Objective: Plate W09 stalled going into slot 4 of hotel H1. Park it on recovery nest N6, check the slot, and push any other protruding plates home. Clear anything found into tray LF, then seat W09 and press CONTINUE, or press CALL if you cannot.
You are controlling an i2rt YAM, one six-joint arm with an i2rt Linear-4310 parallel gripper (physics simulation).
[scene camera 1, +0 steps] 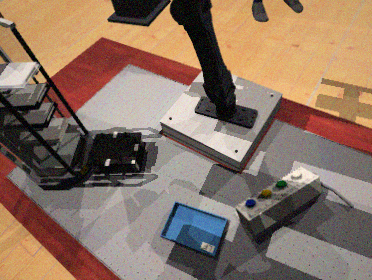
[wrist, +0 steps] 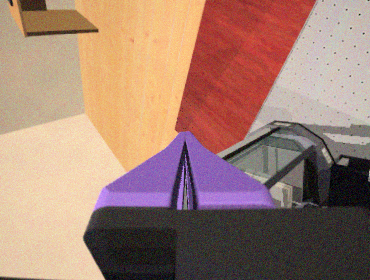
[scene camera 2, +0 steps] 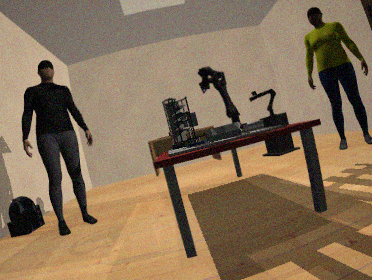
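Seen in the pictures: gripper, fingertip midpoint: (wrist: pixel 185 140) (scene camera 2: pixel 203 93); arm's base, origin of the base link: (scene camera 1: pixel 225 112).
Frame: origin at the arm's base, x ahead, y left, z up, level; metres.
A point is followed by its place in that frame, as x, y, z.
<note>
My gripper (scene camera 2: pixel 203 90) @[0.035, -0.426, 0.399] (wrist: pixel 185 140) @[0.035, -0.426, 0.399] is shut with nothing between its purple fingertips. It is raised above the table near hotel H1 and apart from it. The hotel (scene camera 1: pixel 50 80) @[0.225, -0.431, 0.230] (wrist: pixel 292 165) @[0.219, -0.434, 0.089] is a dark open rack at the left in scene camera 1; its lower part shows at the right in the wrist view. A white plate (scene camera 1: pixel 19 75) @[0.303, -0.391, 0.324] sticks out high in the rack, above darker plates (scene camera 1: pixel 31 96) @[0.307, -0.405, 0.254]; labels are unreadable. A black nest (scene camera 1: pixel 117 150) @[0.257, -0.271, 0.001] (wrist: pixel 351 181) @[0.237, -0.338, 0.001] lies beside the rack. Blue tray LF (scene camera 1: pixel 197 225) @[0.365, 0.050, -0.057] looks empty. The button box (scene camera 1: pixel 280 200) @[0.251, 0.236, 0.023] has blue, yellow, green and white buttons.
The arm's base stands on a raised pale block (scene camera 1: pixel 182 117) @[0.066, -0.128, 0.002]. A cable (scene camera 1: pixel 340 195) @[0.144, 0.385, -0.053] leaves the button box. The red table (scene camera 1: pixel 112 57) @[-0.229, -0.661, -0.072] (scene camera 2: pixel 240 143) @[0.361, 0.653, -0.087] (wrist: pixel 235 65) @[0.129, -0.731, -0.072] borders the perforated grey mat. A second, smaller arm (scene camera 2: pixel 271 100) stands on a dark pedestal behind. Two people stand away from the table.
</note>
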